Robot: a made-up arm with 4 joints.
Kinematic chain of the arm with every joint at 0, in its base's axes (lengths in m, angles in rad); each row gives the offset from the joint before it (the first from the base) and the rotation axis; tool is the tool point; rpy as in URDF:
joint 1: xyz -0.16 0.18 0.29 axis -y
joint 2: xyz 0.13 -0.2 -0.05 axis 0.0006 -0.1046 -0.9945
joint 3: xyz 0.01 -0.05 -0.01 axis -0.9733 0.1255 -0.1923
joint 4: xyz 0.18 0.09 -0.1 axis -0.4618 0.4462 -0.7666
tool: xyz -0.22 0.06 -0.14 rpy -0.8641 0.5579 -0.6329
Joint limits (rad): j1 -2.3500..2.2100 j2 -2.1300..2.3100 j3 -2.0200..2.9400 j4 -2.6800..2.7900
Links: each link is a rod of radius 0.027 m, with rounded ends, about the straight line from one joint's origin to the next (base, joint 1, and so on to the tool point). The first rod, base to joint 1, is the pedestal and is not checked.
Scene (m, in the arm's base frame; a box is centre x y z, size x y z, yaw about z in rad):
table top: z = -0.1
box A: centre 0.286 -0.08 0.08 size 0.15 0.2 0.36 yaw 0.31
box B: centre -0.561 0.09 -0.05 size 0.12 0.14 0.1 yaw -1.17
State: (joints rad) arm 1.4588 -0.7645 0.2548 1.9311
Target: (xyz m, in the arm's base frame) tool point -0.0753 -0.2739 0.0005
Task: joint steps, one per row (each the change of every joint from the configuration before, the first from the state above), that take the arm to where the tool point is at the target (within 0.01 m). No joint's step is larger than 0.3 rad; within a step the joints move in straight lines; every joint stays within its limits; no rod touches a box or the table.
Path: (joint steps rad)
1: 0.0352 0.0533 0.2062 -0.0981
2: 0.0353 0.0533 0.2061 -0.0981
3: 0.0352 0.0533 0.2062 -0.0981
4: -0.2159 0.0115 0.2685 -0.1256
5: -0.2159 0.0115 0.2685 -0.1255
6: -0.2160 0.0116 0.2685 -0.1255
7: -0.1673 0.2252 0.0168 -0.0352
8: -0.1674 0.2253 0.0168 -0.0351
9: -0.1673 0.2253 0.0168 -0.0351
10: -0.1674 0.2252 0.0168 -0.0351

